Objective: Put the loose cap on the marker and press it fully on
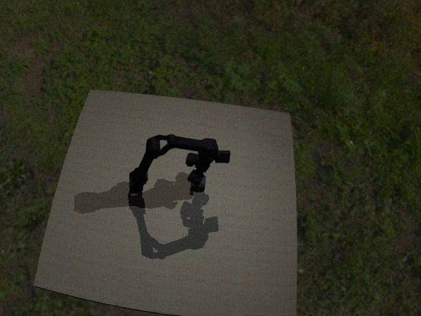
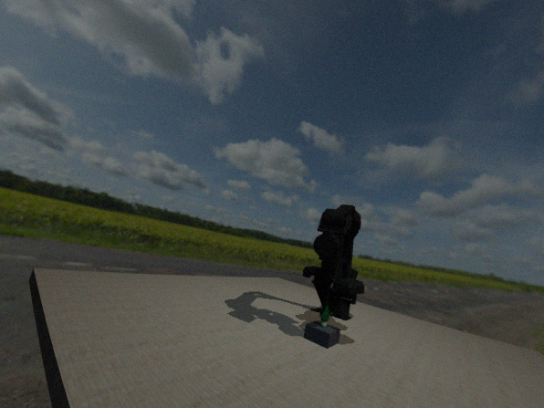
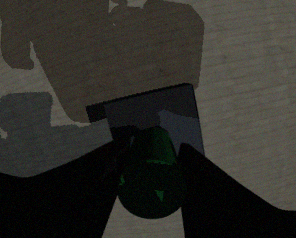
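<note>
Right now the dark holder block is 10 mm ahead of my gripper tip and 60 mm below it. From my gripper tip the other things lie so: green cap (10 mm ahead, 10 mm above).
</note>
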